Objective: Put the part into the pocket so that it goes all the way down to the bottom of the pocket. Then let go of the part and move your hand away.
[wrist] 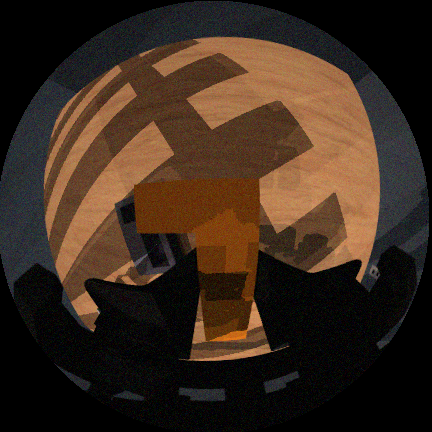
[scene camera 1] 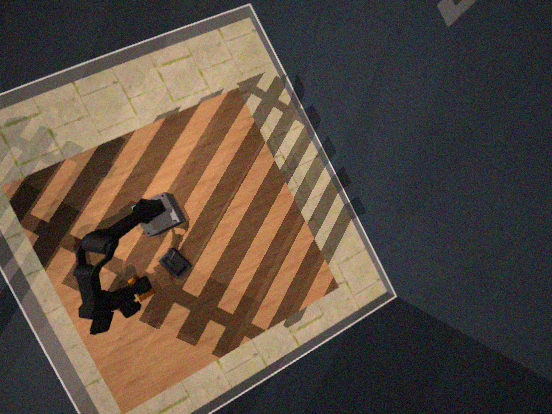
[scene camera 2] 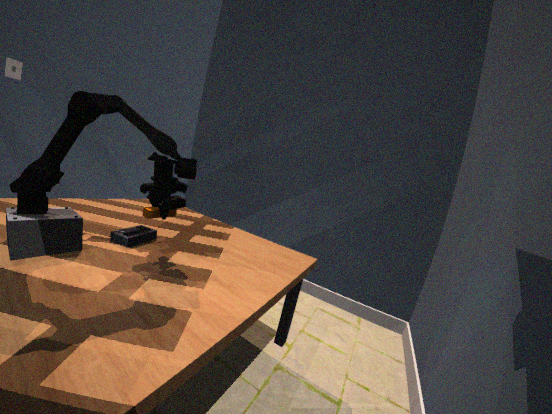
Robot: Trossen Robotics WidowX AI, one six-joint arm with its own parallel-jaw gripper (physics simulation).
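Frame: origin at the arm's base, x up, y back, z right, level; centimetres.
Where they show: gripper, fingertip midpoint: (wrist: 221,249) (scene camera 2: 161,217); arm's base, link origin: (scene camera 1: 156,207) (scene camera 2: 31,211).
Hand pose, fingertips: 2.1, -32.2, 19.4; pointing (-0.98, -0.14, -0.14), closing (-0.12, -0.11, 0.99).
Each offset is from my fingertips to the top centre of the thing, as dx, dy, dz. Level surfaces: height alone.
An orange L-shaped part {+4.1, +0.9, -1.2} (scene camera 1: 145,293) (scene camera 2: 151,212) (wrist: 197,206) is held between the fingers of my gripper (scene camera 1: 142,288) (scene camera 2: 164,214) (wrist: 221,249), which is shut on it. The gripper points down and holds the part above the table, apart from the pocket block. The dark block with the pocket {-8.9, +3.3, -13.0} (scene camera 1: 184,270) (scene camera 2: 145,238) (wrist: 131,245) lies on the table, to the upper right of the gripper in scene camera 1. In the wrist view it shows at the left, behind the part, which hides some of it. The inside of the pocket is dark and hard to make out.
The arm's grey base box (scene camera 1: 155,228) (scene camera 2: 62,237) stands on the wooden table {dx -12.6} (scene camera 1: 150,370) (scene camera 2: 250,265) (wrist: 310,90) near the block. Striped shadows cross the table. A table edge and a dark leg (scene camera 2: 288,315) show in scene camera 2.
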